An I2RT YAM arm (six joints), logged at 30 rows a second.
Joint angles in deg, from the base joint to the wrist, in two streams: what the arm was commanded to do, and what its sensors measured. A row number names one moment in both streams.
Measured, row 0: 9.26 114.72 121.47 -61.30 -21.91 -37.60
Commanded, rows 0 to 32: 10.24 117.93 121.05 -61.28 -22.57 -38.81; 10.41 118.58 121.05 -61.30 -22.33 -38.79; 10.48 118.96 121.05 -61.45 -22.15 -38.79; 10.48 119.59 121.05 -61.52 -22.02 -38.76; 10.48 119.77 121.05 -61.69 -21.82 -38.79; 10.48 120.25 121.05 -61.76 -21.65 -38.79; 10.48 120.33 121.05 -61.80 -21.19 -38.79; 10.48 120.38 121.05 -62.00 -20.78 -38.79; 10.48 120.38 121.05 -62.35 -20.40 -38.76; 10.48 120.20 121.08 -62.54 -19.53 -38.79; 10.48 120.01 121.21 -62.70 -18.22 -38.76; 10.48 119.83 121.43 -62.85 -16.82 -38.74; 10.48 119.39 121.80 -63.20 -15.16 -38.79; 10.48 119.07 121.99 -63.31 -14.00 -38.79; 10.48 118.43 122.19 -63.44 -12.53 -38.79; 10.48 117.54 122.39 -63.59 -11.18 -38.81; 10.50 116.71 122.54 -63.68 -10.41 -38.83; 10.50 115.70 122.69 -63.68 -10.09 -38.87; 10.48 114.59 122.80 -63.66 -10.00 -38.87; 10.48 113.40 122.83 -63.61 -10.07 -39.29; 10.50 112.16 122.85 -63.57 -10.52 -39.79; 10.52 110.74 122.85 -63.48 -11.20 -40.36; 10.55 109.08 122.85 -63.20 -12.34 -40.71; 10.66 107.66 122.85 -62.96 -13.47 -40.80; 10.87 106.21 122.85 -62.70 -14.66 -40.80; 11.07 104.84 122.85 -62.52 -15.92 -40.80; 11.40 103.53 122.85 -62.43 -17.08 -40.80; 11.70 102.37 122.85 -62.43 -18.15 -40.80; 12.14 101.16 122.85 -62.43 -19.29 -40.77; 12.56 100.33 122.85 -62.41 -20.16 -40.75; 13.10 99.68 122.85 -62.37 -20.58 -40.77; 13.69 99.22 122.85 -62.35 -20.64 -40.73; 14.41 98.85 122.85 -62.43 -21.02 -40.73
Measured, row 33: 12.49 99.74 122.23 -62.39 -17.26 -40.38
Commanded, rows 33 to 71: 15.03 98.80 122.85 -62.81 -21.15 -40.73; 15.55 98.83 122.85 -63.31 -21.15 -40.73; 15.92 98.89 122.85 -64.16 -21.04 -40.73; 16.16 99.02 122.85 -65.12 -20.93 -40.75; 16.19 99.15 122.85 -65.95 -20.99 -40.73; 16.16 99.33 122.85 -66.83 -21.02 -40.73; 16.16 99.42 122.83 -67.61 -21.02 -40.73; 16.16 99.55 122.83 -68.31 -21.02 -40.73; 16.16 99.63 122.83 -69.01 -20.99 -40.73; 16.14 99.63 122.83 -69.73 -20.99 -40.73; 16.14 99.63 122.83 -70.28 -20.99 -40.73; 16.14 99.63 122.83 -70.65 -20.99 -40.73; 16.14 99.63 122.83 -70.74 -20.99 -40.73; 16.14 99.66 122.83 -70.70 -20.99 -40.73; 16.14 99.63 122.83 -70.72 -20.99 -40.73; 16.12 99.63 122.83 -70.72 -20.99 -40.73; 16.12 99.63 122.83 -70.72 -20.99 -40.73; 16.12 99.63 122.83 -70.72 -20.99 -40.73; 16.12 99.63 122.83 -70.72 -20.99 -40.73; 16.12 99.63 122.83 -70.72 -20.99 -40.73; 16.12 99.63 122.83 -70.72 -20.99 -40.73; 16.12 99.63 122.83 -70.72 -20.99 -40.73; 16.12 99.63 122.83 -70.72 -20.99 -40.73; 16.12 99.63 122.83 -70.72 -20.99 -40.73; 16.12 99.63 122.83 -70.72 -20.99 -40.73; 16.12 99.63 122.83 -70.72 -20.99 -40.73; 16.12 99.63 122.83 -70.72 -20.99 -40.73; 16.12 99.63 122.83 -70.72 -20.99 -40.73; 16.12 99.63 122.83 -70.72 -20.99 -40.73; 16.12 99.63 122.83 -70.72 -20.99 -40.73; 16.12 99.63 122.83 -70.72 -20.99 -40.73; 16.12 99.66 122.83 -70.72 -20.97 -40.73; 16.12 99.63 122.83 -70.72 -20.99 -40.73; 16.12 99.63 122.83 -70.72 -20.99 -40.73; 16.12 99.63 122.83 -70.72 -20.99 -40.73; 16.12 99.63 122.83 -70.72 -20.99 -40.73; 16.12 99.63 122.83 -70.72 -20.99 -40.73; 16.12 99.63 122.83 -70.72 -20.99 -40.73; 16.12 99.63 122.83 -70.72 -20.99 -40.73
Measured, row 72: 16.14 99.44 122.76 -70.74 -19.79 -40.38
